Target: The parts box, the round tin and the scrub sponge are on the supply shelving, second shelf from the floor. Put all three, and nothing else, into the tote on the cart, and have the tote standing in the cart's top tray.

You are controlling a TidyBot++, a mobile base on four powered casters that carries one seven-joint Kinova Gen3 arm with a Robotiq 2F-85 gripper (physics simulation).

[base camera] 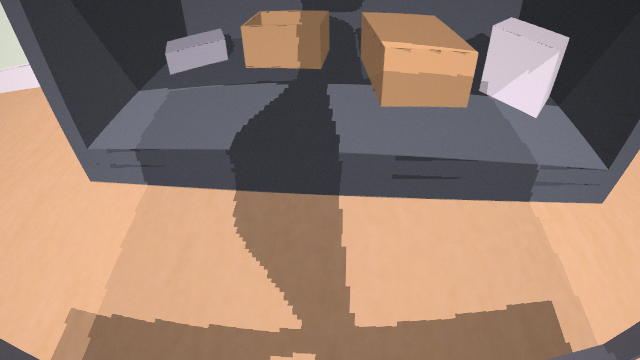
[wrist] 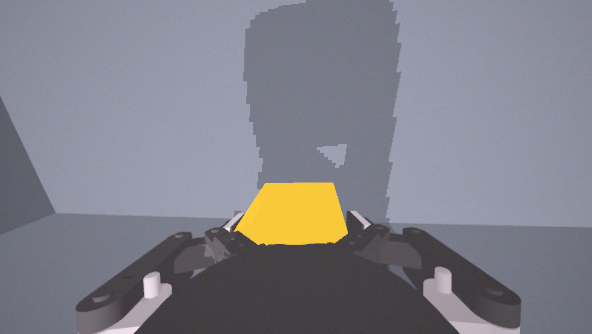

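Observation:
A plain yellow block [wrist: 295, 205], which looks like the scrub sponge, lies on a grey shelf board [wrist: 505, 270] in the wrist view. My gripper [wrist: 297, 223] is open, with one fingertip to the left and one to the right of the near part of the block. Nothing is held. The block's near end is hidden behind the dark gripper body, so contact with the fingers cannot be told. The round tin, the tote and the cart do not show in either view. I cannot tell the parts box among the boxes in the base camera view.
The base camera view shows a dark shelving unit [base camera: 190, 170]. On its low board stand a small grey box [base camera: 197, 52], an open-topped cardboard box [base camera: 272, 47], a larger cardboard box [base camera: 427, 90] and a tilted white box [base camera: 525, 65]. A back panel [wrist: 125, 100] rises behind the yellow block.

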